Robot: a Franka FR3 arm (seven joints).
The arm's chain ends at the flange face. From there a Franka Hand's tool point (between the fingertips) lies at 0.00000 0.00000 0.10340 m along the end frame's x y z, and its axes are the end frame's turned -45 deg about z.
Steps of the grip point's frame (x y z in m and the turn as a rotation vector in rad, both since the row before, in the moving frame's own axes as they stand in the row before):
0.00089 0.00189 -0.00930 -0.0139 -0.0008 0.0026
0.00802 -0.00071 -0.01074 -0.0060 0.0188 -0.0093
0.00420 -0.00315 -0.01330 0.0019 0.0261 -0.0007
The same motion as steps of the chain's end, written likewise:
0.00101 -0.00037 -0.00929 -0.0104 0.0093 0.0026
0.00336 -0.00523 -0.01072 0.0091 0.0175 -0.0093
-0.00103 -0.00315 -0.01326 0.0198 0.0171 -0.0007

